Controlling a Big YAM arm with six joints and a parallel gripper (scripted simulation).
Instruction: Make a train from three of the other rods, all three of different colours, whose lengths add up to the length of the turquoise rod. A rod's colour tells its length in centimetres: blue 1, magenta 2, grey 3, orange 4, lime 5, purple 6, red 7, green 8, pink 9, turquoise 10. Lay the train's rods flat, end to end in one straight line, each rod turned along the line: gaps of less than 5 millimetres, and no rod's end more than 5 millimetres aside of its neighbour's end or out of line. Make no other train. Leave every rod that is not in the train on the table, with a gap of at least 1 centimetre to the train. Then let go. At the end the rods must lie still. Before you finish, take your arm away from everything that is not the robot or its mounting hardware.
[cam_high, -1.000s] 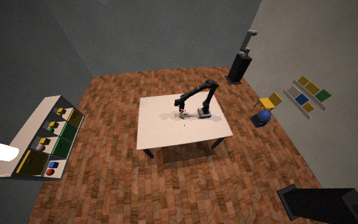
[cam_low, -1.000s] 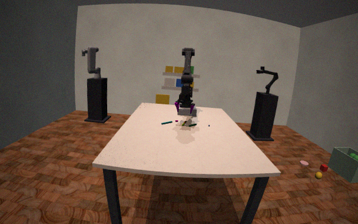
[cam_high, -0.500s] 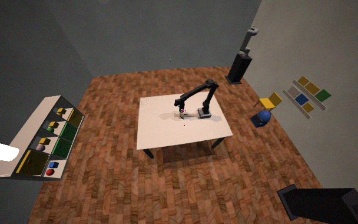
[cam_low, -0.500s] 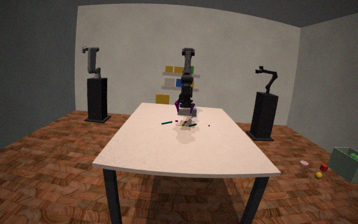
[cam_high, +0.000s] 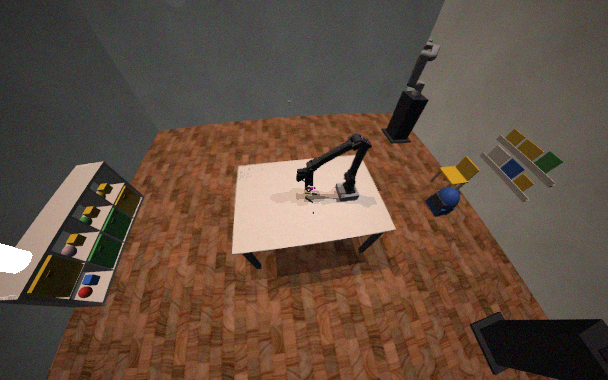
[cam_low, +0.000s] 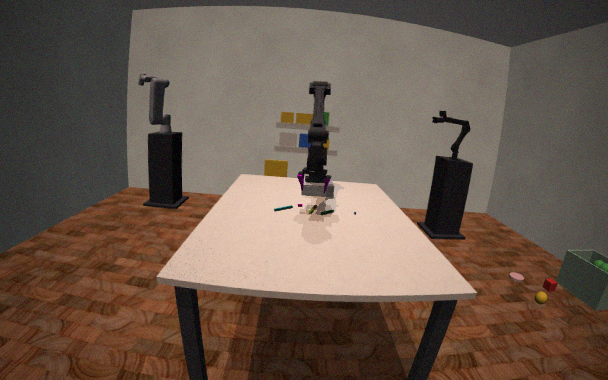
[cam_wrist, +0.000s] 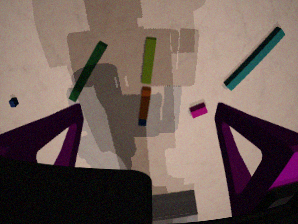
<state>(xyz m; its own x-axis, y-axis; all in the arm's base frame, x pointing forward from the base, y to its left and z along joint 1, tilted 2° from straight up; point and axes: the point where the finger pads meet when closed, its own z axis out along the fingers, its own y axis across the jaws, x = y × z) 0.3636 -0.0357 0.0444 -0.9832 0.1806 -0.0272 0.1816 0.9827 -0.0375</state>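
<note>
Now: the lime rod 100 mm below my hand. The rest, counted from my hand: magenta rod: 100 mm below, 70 mm behind, 50 mm to the right; orange rod: 100 mm below, 50 mm behind, 10 mm to the left; green rod: 100 mm below, 70 mm to the left.
</note>
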